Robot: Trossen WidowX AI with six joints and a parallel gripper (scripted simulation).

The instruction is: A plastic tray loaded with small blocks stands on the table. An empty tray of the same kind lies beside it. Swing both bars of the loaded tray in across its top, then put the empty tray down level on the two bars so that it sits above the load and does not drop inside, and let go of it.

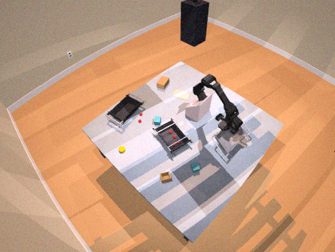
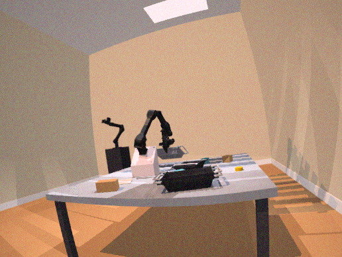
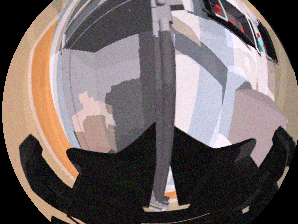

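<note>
Now: gripper tip 70 mm to the right of the grey tray and 10 mm short of it. From my gripper tip the other things lie so: yellow disc 620 mm ahead, 500 mm to the right, 120 mm below; then orange block 800 mm to the right, 120 mm behind, 100 mm below; then brown box 550 mm ahead, 120 mm below, 80 mm to the right.
</note>
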